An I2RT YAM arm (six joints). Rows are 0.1 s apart.
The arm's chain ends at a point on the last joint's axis. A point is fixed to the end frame.
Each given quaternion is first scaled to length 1.
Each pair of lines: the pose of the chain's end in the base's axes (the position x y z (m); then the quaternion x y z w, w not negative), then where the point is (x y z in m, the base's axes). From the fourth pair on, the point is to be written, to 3 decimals.
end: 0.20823 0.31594 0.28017 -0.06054 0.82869 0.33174 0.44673
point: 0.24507 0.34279 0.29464
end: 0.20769 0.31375 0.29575 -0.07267 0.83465 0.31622 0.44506
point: 0.24433 0.34141 0.30918
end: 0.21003 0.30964 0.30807 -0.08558 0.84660 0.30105 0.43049
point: 0.24653 0.33844 0.31929
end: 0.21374 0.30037 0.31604 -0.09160 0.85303 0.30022 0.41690
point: 0.250 0.330 0.326
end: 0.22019 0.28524 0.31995 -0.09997 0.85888 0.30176 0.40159
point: 0.256 0.316 0.329
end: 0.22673 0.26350 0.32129 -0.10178 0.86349 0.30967 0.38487
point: 0.262 0.295 0.329
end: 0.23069 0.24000 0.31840 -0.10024 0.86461 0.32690 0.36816
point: 0.266 0.272 0.326
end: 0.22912 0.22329 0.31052 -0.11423 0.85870 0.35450 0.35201
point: 0.263 0.257 0.318
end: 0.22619 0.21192 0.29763 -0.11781 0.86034 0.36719 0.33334
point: 0.259 0.246 0.305
